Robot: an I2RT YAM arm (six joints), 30 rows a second.
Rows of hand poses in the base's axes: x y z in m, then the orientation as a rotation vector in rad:
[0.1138, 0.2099, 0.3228, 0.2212, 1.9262, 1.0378]
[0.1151, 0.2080, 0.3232, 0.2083, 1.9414, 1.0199]
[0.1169, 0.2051, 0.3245, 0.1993, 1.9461, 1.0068]
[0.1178, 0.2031, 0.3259, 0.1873, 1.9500, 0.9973]
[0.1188, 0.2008, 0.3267, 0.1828, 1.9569, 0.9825]
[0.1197, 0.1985, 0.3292, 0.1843, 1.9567, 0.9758]
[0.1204, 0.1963, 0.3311, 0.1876, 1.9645, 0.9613]
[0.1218, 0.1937, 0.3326, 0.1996, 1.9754, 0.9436]
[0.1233, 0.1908, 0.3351, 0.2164, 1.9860, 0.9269]
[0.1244, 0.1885, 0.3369, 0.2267, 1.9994, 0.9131]
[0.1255, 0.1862, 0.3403, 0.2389, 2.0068, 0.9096]
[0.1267, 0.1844, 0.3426, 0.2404, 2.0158, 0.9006]
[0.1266, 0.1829, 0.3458, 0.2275, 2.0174, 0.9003]
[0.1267, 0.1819, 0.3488, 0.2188, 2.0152, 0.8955]
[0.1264, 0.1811, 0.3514, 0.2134, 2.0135, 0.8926]
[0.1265, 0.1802, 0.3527, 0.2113, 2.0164, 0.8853]
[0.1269, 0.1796, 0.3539, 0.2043, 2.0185, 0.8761]
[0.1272, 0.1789, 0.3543, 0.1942, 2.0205, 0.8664]
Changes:
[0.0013, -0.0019, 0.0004, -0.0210, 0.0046, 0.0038]
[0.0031, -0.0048, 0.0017, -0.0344, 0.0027, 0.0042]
[0.0040, -0.0068, 0.0031, -0.0463, -0.0004, 0.0080]
[0.0050, -0.0091, 0.0039, -0.0597, 0.0012, 0.0056]
[0.0059, -0.0114, 0.0064, -0.0636, 0.0005, 0.0013]
[0.0066, -0.0136, 0.0083, -0.0741, 0.0060, -0.0053]
[0.0080, -0.0162, 0.0098, -0.0844, 0.0171, -0.0177]
[0.0095, -0.0191, 0.0123, -0.0921, 0.0302, -0.0325]
[0.0106, -0.0214, 0.0141, -0.1009, 0.0437, -0.0408]
[0.0117, -0.0237, 0.0175, -0.1007, 0.0544, -0.0472]
[0.0129, -0.0255, 0.0198, -0.1084, 0.0614, -0.0494]
[0.0128, -0.0270, 0.0230, -0.1139, 0.0576, -0.0413]
[0.0129, -0.0280, 0.0260, -0.1198, 0.0515, -0.0392]
[0.0126, -0.0288, 0.0286, -0.1233, 0.0475, -0.0380]
[0.0127, -0.0297, 0.0299, -0.1297, 0.0481, -0.0393]
[0.0131, -0.0303, 0.0311, -0.1391, 0.0459, -0.0388]
[0.0134, -0.0310, 0.0315, -0.1499, 0.0423, -0.0368]

